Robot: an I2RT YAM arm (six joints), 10 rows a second.
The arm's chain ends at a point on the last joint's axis. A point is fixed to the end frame.
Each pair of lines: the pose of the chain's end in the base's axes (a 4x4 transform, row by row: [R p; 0 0 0 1], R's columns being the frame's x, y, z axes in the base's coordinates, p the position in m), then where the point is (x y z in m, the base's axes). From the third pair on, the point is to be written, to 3 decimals.
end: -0.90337, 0.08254, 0.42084, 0.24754; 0.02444, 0.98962, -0.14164, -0.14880; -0.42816, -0.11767, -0.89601, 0.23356; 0, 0, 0, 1
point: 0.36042 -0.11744 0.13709
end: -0.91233, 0.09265, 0.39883, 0.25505; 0.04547, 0.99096, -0.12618, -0.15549; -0.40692, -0.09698, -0.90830, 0.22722; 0, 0, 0, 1
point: 0.36614 -0.12332 0.12896
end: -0.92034, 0.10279, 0.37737, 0.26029; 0.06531, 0.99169, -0.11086, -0.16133; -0.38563, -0.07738, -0.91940, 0.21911; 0, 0, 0, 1
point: 0.370 -0.128 0.119
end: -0.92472, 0.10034, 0.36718, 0.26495; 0.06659, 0.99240, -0.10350, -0.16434; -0.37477, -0.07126, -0.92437, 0.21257; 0, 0, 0, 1
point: 0.373 -0.130 0.112
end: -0.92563, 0.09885, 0.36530, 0.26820; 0.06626, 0.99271, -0.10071, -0.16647; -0.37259, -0.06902, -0.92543, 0.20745; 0, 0, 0, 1
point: 0.376 -0.132 0.106
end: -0.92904, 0.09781, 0.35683, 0.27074; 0.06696, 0.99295, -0.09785, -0.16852; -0.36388, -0.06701, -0.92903, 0.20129; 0, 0, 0, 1
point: 0.378 -0.134 0.099
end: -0.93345, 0.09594, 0.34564, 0.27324; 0.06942, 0.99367, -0.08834, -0.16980; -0.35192, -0.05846, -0.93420, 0.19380; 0, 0, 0, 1
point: 0.379 -0.134 0.091
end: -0.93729, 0.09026, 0.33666, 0.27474; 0.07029, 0.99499, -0.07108, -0.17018; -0.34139, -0.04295, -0.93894, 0.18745; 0, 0, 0, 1
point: 0.379 -0.132 0.084
